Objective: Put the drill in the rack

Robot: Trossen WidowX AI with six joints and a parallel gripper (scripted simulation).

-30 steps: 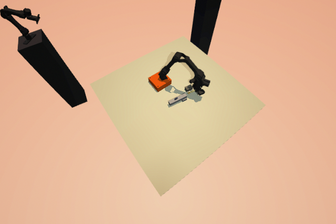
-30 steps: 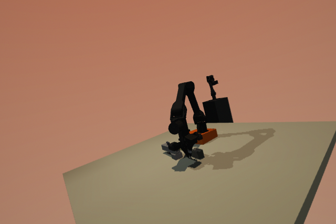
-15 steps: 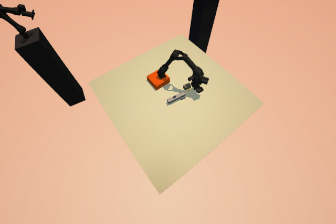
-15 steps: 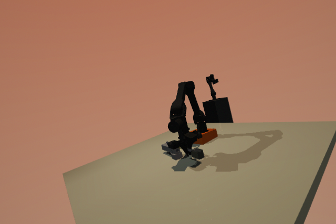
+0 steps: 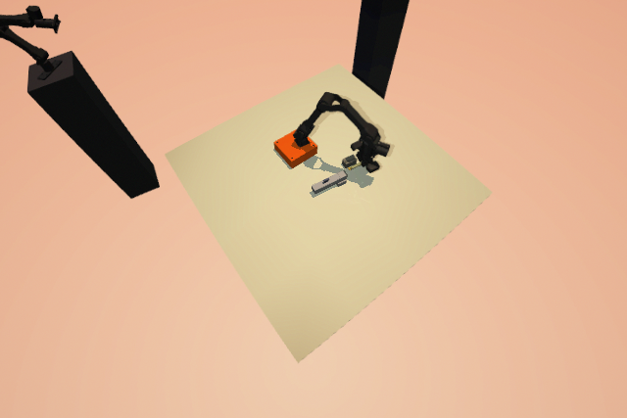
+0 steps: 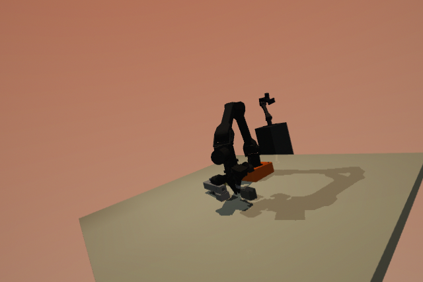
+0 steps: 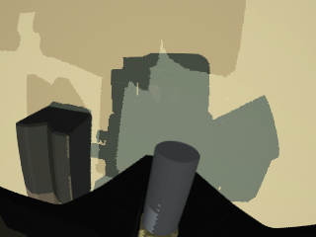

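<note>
The rack is 70 mm behind my gripper tip, 30 mm to the right of it and 30 mm below it. The rest, counted from my gripper tip: light grey holder block 10 mm ahead, 200 mm to the right, 10 mm below; dark key 220 mm to the right; drill 40 mm to the right, 30 mm above.
</note>
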